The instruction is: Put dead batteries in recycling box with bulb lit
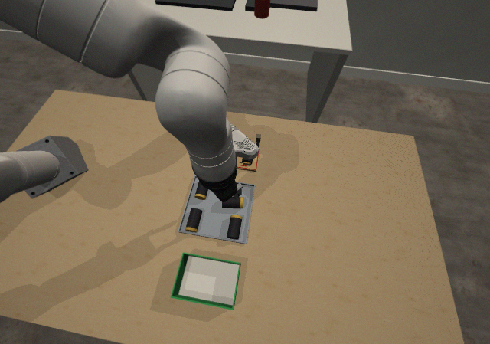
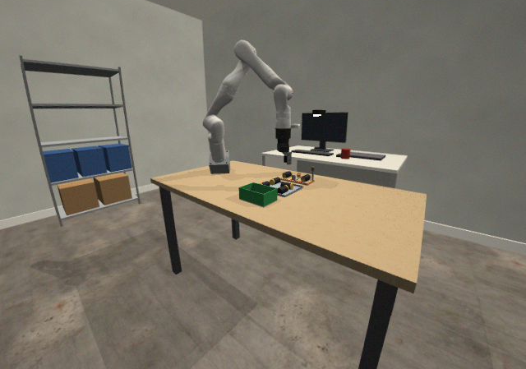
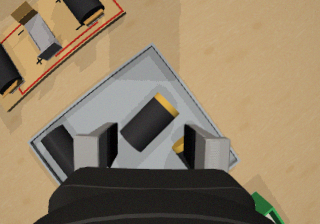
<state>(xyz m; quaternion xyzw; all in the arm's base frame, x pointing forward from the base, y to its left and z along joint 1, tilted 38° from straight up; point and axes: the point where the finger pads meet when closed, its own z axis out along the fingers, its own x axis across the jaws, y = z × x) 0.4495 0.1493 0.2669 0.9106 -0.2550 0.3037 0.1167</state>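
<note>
The grey tray is 160 mm below my hand, 40 mm behind it and 20 mm to the right of it. The rest, counted from my hand: green recycling box (210 mm to the right, 140 mm below, 20 mm behind).
</note>
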